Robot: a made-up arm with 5 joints.
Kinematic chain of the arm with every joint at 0, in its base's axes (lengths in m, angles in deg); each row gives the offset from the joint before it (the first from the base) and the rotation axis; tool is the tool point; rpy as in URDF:
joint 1: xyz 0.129 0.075 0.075 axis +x
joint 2: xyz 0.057 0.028 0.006 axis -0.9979 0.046 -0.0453
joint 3: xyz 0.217 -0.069 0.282 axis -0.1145 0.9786 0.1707
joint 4: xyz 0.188 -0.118 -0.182 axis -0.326 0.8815 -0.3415
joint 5: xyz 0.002 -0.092 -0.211 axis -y
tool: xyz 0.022 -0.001 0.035 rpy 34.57 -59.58 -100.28
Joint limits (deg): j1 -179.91..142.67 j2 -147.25..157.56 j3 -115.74..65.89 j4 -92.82..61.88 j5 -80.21..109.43
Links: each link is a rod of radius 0.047 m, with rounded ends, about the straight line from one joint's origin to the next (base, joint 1, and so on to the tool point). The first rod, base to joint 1, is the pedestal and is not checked.
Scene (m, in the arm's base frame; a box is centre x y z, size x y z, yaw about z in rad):
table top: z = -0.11
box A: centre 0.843 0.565 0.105 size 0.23 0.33 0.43 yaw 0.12
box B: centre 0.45 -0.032 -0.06 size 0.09 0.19 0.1 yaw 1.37
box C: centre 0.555 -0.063 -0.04 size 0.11 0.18 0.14 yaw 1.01
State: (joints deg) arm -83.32 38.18 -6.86 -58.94 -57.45
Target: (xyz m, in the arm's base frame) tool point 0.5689 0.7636 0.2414
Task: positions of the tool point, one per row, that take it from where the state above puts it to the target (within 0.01 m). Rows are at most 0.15 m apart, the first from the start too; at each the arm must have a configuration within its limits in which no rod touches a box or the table.
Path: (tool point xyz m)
1: 0.8558 0.2130 0.2262
2: 0.8727 0.2119 0.2799
3: 0.8800 0.1820 0.3522
4: 0.8780 0.1094 0.4252
5: 0.8520 0.1998 0.5188
6: 0.7986 0.2953 0.5917
7: 0.7223 0.3892 0.6383
8: 0.6292 0.4735 0.6561
9: 0.5265 0.5409 0.6455
10: 0.5367 0.6225 0.5585
11: 0.5472 0.6877 0.4601
12: 0.5579 0.7351 0.3533
13: 0.5689 0.7636 0.2414

